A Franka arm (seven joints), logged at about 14 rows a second.
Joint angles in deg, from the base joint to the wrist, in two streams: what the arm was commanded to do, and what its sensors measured. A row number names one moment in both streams.
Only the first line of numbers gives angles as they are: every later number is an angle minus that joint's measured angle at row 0.
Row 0, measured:
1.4, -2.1, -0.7, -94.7, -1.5, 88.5, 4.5
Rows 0 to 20, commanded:
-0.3, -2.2, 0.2, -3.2, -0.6, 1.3, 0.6
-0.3, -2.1, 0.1, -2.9, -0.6, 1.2, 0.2
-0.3, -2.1, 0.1, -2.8, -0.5, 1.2, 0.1
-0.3, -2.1, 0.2, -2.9, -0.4, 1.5, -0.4
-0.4, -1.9, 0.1, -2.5, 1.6, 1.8, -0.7
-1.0, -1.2, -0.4, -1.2, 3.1, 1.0, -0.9
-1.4, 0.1, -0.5, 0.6, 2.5, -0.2, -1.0
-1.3, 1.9, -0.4, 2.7, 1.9, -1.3, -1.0
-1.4, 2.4, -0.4, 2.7, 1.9, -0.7, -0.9
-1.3, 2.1, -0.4, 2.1, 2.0, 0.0, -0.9
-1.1, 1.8, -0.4, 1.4, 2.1, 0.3, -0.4
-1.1, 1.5, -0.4, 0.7, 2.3, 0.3, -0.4
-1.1, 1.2, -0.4, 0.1, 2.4, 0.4, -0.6
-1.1, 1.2, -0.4, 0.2, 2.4, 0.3, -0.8
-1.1, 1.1, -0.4, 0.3, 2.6, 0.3, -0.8
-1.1, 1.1, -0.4, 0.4, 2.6, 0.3, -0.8
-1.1, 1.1, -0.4, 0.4, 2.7, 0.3, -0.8
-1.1, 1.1, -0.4, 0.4, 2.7, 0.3, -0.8
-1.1, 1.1, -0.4, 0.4, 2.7, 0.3, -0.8
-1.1, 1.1, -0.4, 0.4, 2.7, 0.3, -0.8
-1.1, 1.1, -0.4, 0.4, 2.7, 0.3, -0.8
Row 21, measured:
-0.7, 1.5, -0.6, 0.5, 1.5, 0.2, -0.1
